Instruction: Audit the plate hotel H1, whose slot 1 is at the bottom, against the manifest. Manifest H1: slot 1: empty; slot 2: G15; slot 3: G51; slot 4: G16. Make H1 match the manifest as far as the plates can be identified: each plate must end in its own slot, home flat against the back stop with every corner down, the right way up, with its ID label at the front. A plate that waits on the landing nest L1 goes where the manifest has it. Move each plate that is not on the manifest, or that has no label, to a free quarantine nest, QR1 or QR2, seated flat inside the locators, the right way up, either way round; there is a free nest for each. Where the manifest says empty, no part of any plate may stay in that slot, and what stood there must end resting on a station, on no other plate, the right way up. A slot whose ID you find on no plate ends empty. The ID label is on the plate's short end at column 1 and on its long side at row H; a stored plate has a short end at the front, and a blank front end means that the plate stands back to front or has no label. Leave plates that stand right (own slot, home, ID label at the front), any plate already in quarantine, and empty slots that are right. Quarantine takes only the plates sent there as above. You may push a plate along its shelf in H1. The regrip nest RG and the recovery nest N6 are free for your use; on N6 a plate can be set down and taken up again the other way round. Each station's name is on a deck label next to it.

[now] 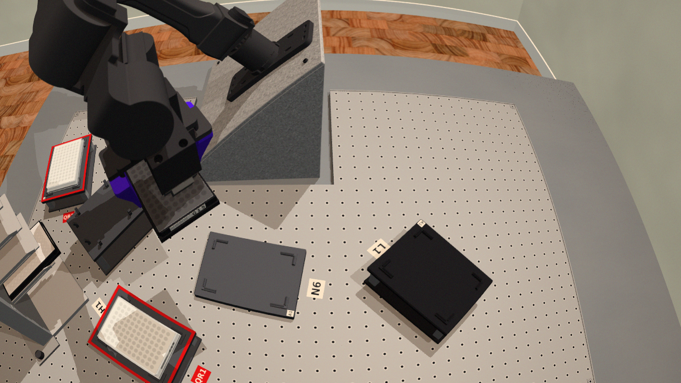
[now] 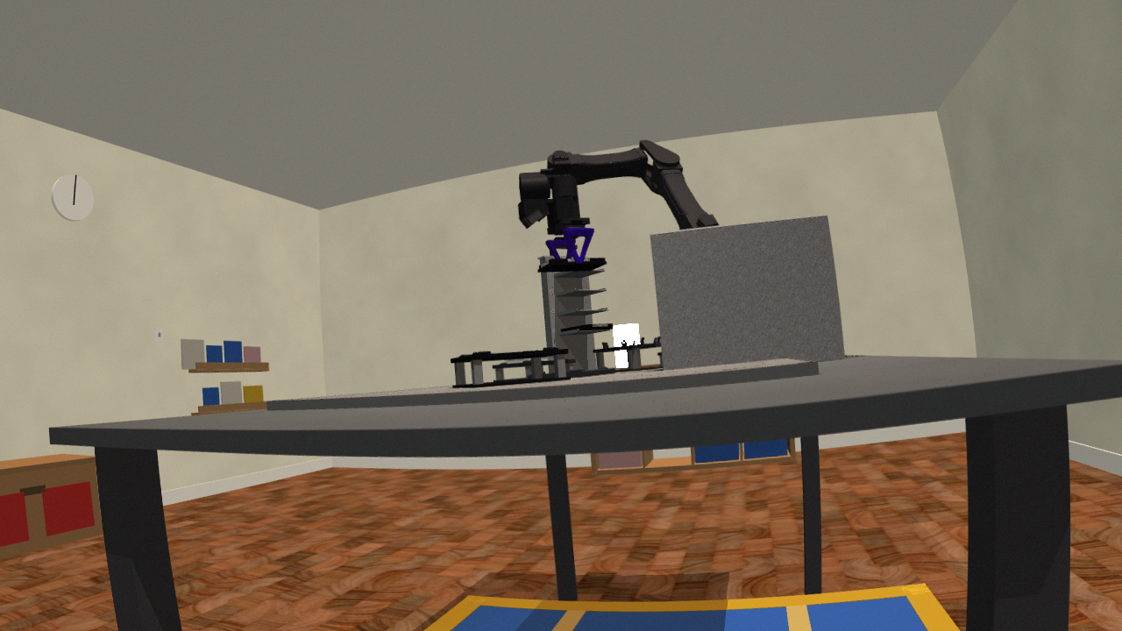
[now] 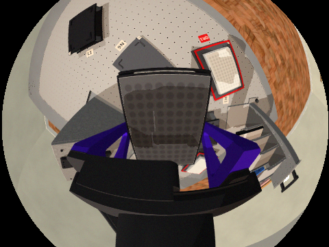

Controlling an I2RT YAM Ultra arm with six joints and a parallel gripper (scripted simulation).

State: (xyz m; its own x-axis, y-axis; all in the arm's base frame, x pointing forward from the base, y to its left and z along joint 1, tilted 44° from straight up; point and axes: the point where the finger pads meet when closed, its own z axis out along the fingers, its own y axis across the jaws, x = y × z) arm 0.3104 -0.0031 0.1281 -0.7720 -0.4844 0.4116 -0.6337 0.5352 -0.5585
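Right now the recovery nest N6 is 24 cm below my hand, 7 cm to the left of it and 1 cm behind it. Round my hand: regrip nest RG: 20 cm to the right, 19 cm below, 7 cm behind; then quarantine nest QR1: 21 cm below, 14 cm ahead, 10 cm to the right; then N6 deck label: 24 cm below, 18 cm to the left, 1 cm ahead.
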